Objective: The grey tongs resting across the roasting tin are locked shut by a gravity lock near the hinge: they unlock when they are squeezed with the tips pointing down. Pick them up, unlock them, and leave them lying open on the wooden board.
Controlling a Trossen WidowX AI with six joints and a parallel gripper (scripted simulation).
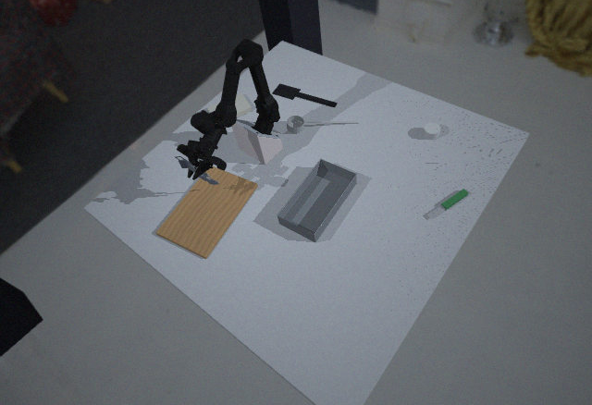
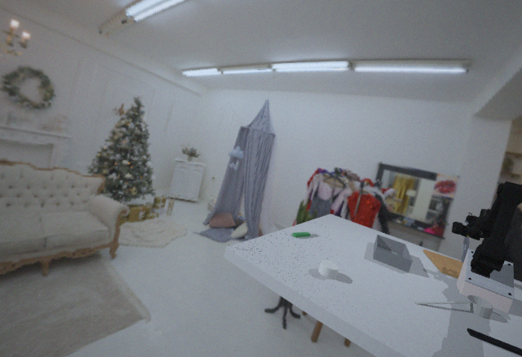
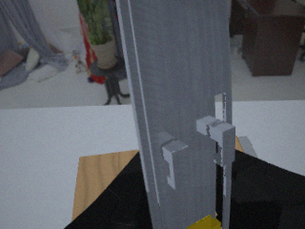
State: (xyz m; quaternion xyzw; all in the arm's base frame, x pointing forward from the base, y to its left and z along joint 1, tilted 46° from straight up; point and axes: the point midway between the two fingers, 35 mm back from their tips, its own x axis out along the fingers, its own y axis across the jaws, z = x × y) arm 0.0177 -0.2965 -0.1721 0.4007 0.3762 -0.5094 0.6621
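Right now my gripper tip is 1 cm to the right of the wooden board and 20 cm above it. Round my gripper tip: yellow lock piece 1 cm behind, 4 cm to the left; then black spatula 13 cm behind, 71 cm to the left, 20 cm below; then grey roasting tin 33 cm ahead, 29 cm to the left, 18 cm below.
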